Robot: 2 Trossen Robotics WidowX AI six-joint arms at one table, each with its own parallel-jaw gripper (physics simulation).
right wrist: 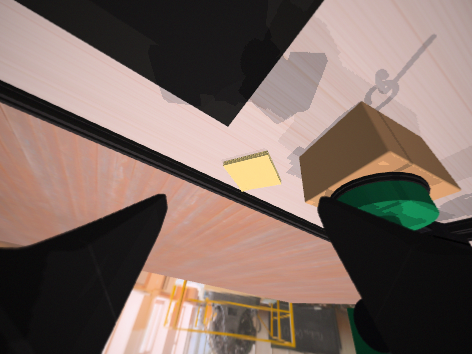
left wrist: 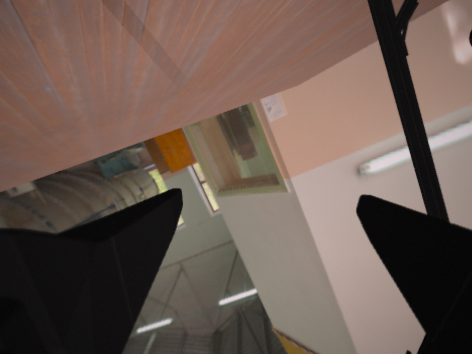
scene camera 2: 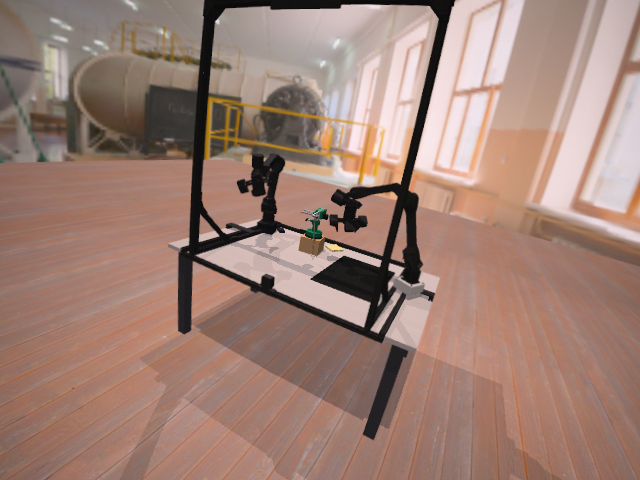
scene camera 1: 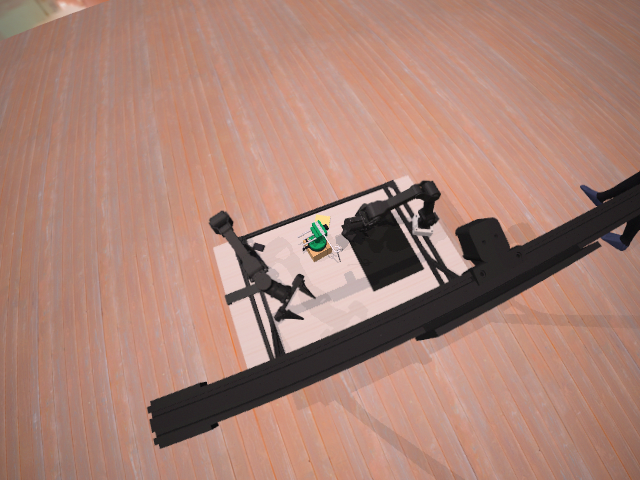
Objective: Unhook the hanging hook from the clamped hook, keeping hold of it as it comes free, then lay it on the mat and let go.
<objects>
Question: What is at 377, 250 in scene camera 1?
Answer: A black mat.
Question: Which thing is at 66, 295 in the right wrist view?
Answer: My right gripper.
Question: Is my right gripper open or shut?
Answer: Open.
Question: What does my left gripper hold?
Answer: Nothing.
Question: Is my left gripper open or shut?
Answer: Open.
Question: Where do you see a black mat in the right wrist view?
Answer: At 215, 63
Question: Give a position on a tan block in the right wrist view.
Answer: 365, 141
</objects>
